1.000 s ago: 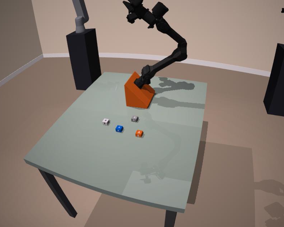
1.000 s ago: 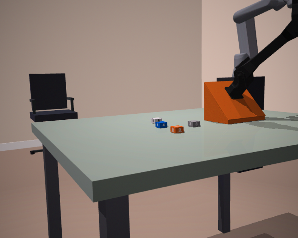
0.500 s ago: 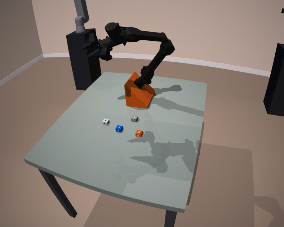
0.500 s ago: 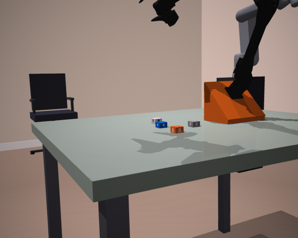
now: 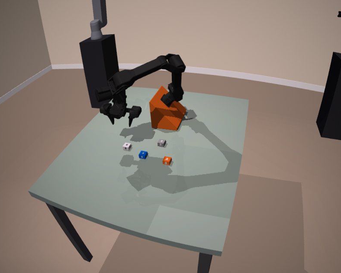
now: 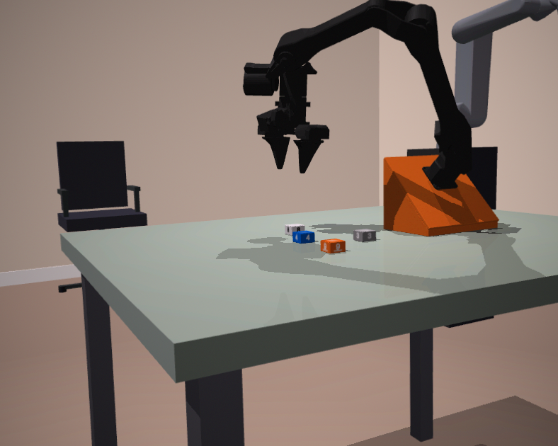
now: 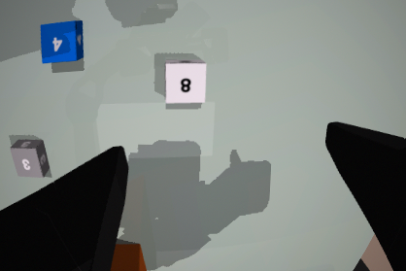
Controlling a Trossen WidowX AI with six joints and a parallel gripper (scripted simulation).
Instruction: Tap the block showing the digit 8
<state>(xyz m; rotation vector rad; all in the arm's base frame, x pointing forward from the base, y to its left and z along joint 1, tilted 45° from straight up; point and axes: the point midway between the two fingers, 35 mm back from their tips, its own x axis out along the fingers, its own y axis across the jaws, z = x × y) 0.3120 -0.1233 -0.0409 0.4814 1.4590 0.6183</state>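
Now: gripper tip 13 cm above the pale grey block and 1 cm to the right of it. Also, from my gripper tip: orange block: 23 cm to the left, 13 cm below, 5 cm ahead; then blue block marked 4: 13 cm below, 11 cm to the left, 4 cm ahead.
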